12 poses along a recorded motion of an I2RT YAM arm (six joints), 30 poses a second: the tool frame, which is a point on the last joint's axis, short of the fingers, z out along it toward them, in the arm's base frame.
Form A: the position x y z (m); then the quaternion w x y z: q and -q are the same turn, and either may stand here.
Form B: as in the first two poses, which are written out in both.
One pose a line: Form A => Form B
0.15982 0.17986 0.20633 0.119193 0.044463 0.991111 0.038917 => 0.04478 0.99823 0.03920 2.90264 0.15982 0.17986 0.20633
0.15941 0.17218 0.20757 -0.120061 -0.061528 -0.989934 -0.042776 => 0.06198 0.99715 0.04309 2.90089 0.15941 0.17218 0.20757
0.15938 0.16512 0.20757 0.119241 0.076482 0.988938 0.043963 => 0.07703 0.99604 0.04428 2.90254 0.15938 0.16512 0.20757
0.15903 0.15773 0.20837 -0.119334 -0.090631 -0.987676 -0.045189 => 0.09128 0.99478 0.04551 2.90235 0.15903 0.15773 0.20837
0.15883 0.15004 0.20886 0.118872 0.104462 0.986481 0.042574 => 0.10521 0.99353 0.04288 2.90329 0.15883 0.15004 0.20886
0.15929 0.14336 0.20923 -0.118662 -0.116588 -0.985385 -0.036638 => 0.11742 0.99240 0.03690 2.90371 0.15929 0.14336 0.20923
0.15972 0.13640 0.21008 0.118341 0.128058 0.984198 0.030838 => 0.12896 0.99116 0.03106 2.90435 0.15972 0.13640 0.21008
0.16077 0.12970 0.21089 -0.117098 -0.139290 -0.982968 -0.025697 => 0.14025 0.98978 0.02588 2.90686 0.16077 0.12970 0.21089
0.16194 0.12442 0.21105 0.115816 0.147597 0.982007 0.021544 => 0.14860 0.98866 0.02169 2.90944 0.16194 0.12442 0.21105
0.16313 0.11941 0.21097 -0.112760 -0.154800 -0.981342 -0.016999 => 0.15579 0.98764 0.01711 2.91559 0.16313 0.11941 0.21097
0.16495 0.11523 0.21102 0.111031 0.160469 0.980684 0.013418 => 0.16147 0.98679 0.01350 2.91907 0.16495 0.11523 0.21102
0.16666 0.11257 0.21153 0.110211 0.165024 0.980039 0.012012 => 0.16604 0.98605 0.01209 2.92072 0.16666 0.11257 0.21153
